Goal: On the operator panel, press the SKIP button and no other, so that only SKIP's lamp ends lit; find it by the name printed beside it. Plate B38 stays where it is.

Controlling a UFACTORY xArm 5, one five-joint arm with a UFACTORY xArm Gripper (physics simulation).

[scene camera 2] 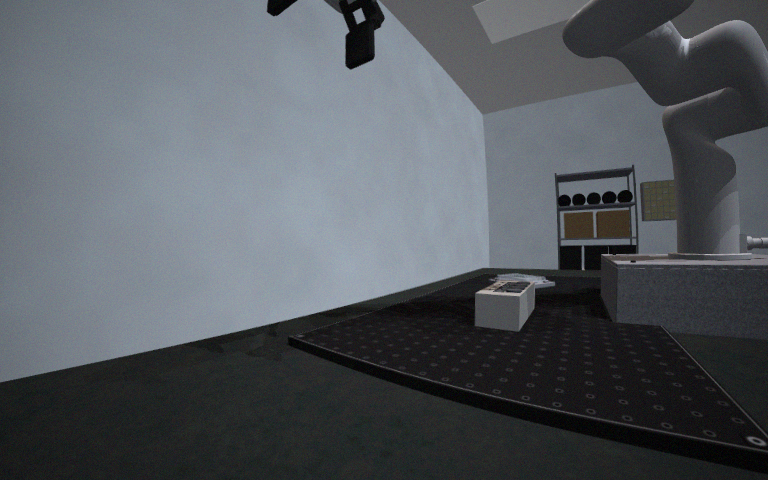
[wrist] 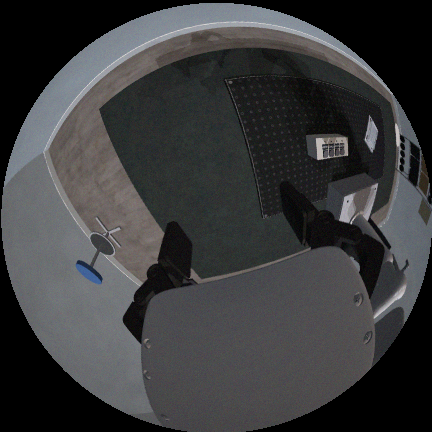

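Pixels of known places: gripper, fingertip midpoint: (scene camera 2: 326,38) (wrist: 231,215); arm's base, origin of the base link: (scene camera 2: 707,258) (wrist: 354,220).
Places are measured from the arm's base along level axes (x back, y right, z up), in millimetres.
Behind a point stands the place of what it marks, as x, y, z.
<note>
The operator panel (scene camera 2: 498,310) {-350, -256, -64} (wrist: 313,146) {-357, -255, -56} is a pale box on a dark perforated board (scene camera 2: 589,373) {-231, -371, -93} (wrist: 270,125) {-432, -369, -93}. Its upper face carries a row of several dark button units. The printed names and the lamps are too small to read, so I cannot tell which button is SKIP or whether any lamp is lit. My gripper (scene camera 2: 318,29) {-416, -538, 214} (wrist: 231,215) {-416, -538, 214} is open and empty. It hangs high in the air, well apart from the panel, which lies to its upper right in the wrist view. I cannot make out a B38 marking.
A pale flat item (scene camera 2: 544,281) (wrist: 371,133) lies behind the panel on the board. The arm's grey pedestal (scene camera 2: 690,294) {-76, -147, -46} (wrist: 350,185) {-176, -50, -44} stands beside the board. A shelf rack (scene camera 2: 557,220) stands at the back wall. A stool with a blue part (wrist: 89,272) is at the wrist view's left.
</note>
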